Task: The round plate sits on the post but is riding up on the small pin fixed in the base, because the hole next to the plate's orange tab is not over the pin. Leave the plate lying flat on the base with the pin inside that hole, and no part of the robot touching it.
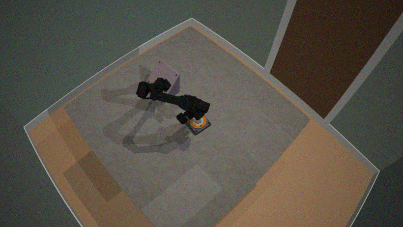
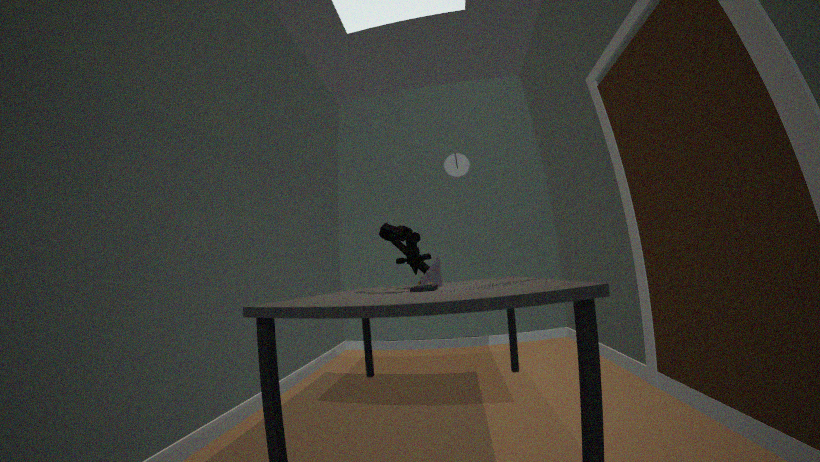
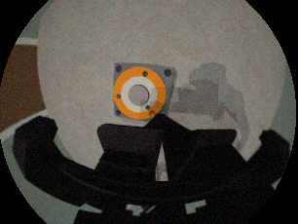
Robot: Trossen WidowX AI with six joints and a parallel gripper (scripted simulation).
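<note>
My gripper tip is now 1 cm short of the square base, 4 cm to the right of it and 7 cm above it.
</note>
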